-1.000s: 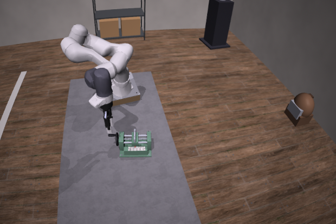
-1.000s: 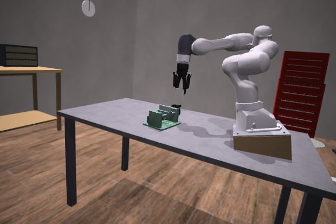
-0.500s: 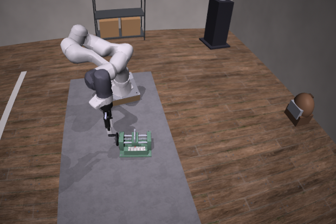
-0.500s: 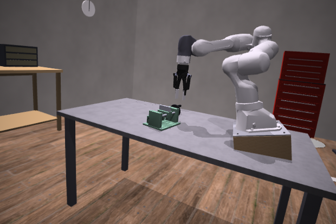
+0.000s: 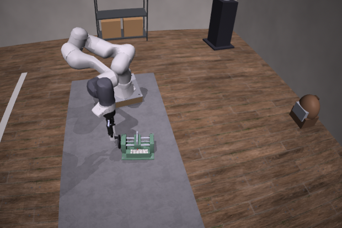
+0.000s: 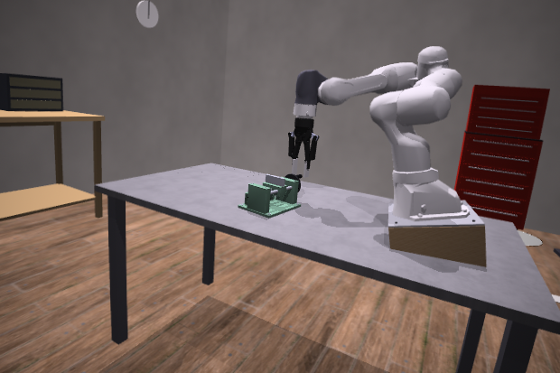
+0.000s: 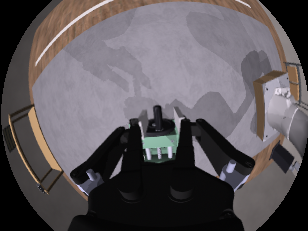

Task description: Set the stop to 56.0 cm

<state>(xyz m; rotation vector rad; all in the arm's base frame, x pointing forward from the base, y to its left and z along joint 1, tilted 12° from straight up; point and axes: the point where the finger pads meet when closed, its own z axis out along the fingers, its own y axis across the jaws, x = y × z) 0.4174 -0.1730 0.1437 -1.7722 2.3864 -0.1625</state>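
Right now the black handwheel is 10 mm ahead of my hand, 20 mm to the left of it and 40 mm below it. Also, from my hand: stop carriage (70 mm ahead, 130 mm to the left, 50 mm below).
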